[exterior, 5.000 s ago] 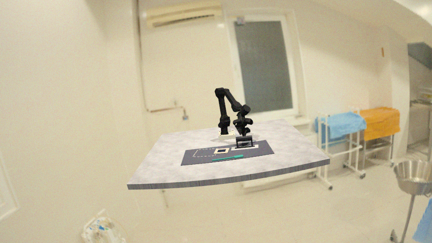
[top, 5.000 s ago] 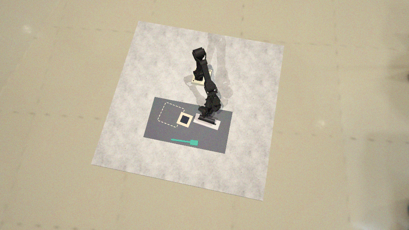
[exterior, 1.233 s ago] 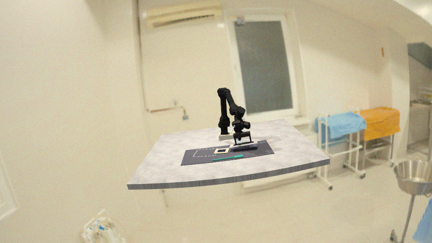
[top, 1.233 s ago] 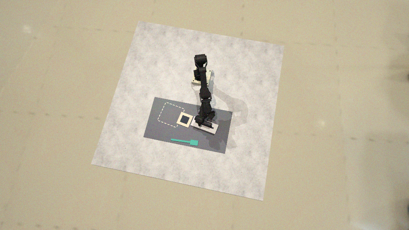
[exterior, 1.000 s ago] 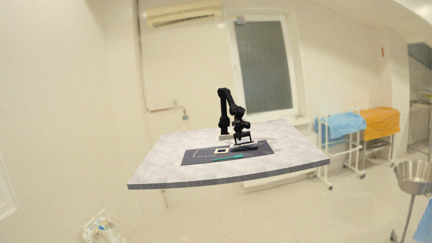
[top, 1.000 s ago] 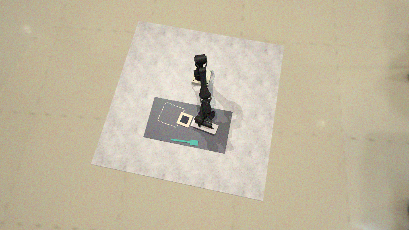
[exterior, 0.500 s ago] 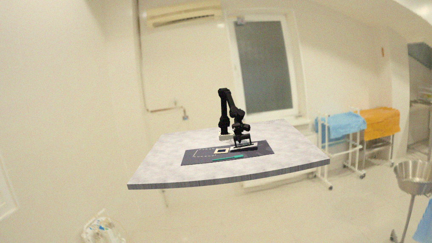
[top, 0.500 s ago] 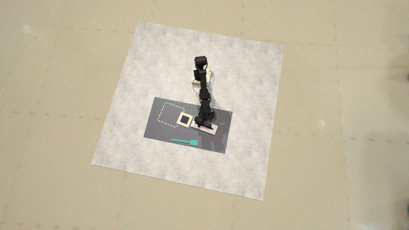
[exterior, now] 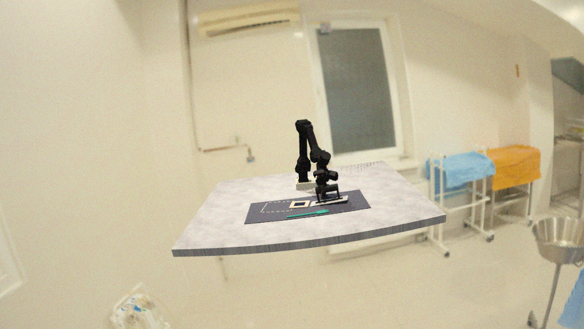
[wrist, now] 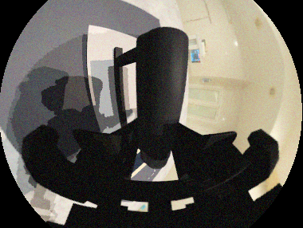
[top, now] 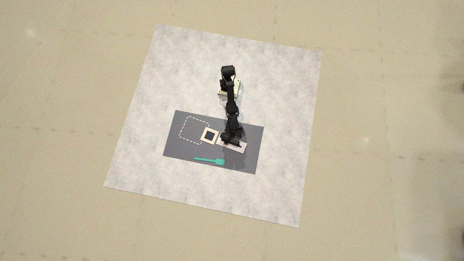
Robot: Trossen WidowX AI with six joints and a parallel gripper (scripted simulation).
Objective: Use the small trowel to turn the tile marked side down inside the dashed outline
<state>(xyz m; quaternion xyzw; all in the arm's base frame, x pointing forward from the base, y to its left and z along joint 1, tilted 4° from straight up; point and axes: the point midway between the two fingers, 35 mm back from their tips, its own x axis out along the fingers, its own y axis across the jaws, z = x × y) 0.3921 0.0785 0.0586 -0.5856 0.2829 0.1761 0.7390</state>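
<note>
Now: gripper tip 2 cm past the dark grey mat, 9 cm to the left of it and 8 cm above it. The rest, counted from my gripper tip: trowel (12 cm ahead, 8 cm to the right, 5 cm below); cream tile (5 cm behind, 13 cm to the right, 5 cm below).
</note>
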